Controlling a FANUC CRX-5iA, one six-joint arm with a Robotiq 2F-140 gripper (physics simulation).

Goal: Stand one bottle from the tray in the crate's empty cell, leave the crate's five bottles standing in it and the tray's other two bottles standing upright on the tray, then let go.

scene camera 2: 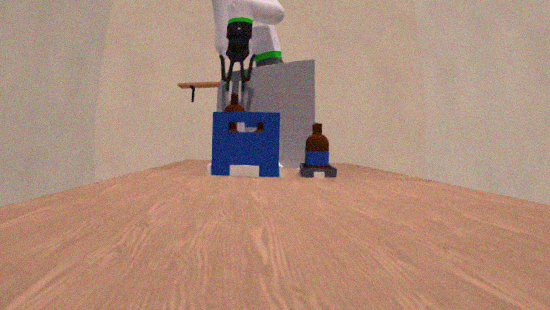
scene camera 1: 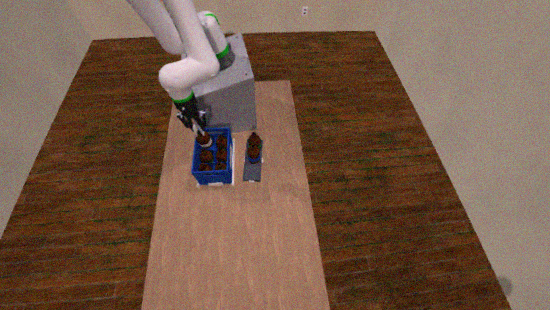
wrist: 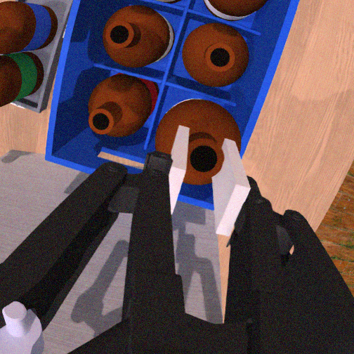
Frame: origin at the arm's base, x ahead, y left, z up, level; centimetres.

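Where they show: gripper, fingertip midpoint: (scene camera 2: 234, 101) (scene camera 1: 200, 134); arm's base, link origin: (scene camera 1: 222, 60).
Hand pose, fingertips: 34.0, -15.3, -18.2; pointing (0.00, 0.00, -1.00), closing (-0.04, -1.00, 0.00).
Things, the pixels of their top centre, and the offset from my fingertips, as dx, dy, dz.
- brown bottle, top centre: (scene camera 2: 235, 94) (scene camera 1: 199, 129) -0.9, +0.0, +2.6
- blue crate, top centre: (scene camera 2: 247, 115) (scene camera 1: 211, 148) +6.5, +4.4, -5.4
- grey tray, top centre: (scene camera 2: 316, 165) (scene camera 1: 253, 158) +7.4, +26.4, -20.4
- blue-label bottle, top centre: (scene camera 2: 318, 123) (scene camera 1: 252, 145) +6.3, +27.0, -7.0
My gripper (scene camera 1: 200, 132) (scene camera 2: 236, 92) (wrist: 200, 151) is shut on the neck of a brown bottle (scene camera 1: 204, 140) (scene camera 2: 233, 108) (wrist: 192, 119) with a white label. The bottle is upright, its lower part inside a back corner cell of the blue crate (scene camera 1: 214, 178) (scene camera 2: 245, 150) (wrist: 72, 137); its shoulder shows above the rim and its base is hidden. Several brown bottles stand in the other cells, among them a red-label bottle (wrist: 119, 106) beside the held one. On the grey tray (scene camera 1: 252, 173) (scene camera 2: 327, 172) stand a blue-label bottle (scene camera 1: 254, 151) (scene camera 2: 317, 142) (wrist: 15, 27) and a green-label bottle (wrist: 9, 82).
The robot's grey pedestal (scene camera 1: 230, 106) (scene camera 2: 295, 110) (wrist: 30, 195) rises close behind the crate. The crate's divider walls and outer rim stand close around the held bottle. The tray lies to the crate's right in the scene views, with a gap between them.
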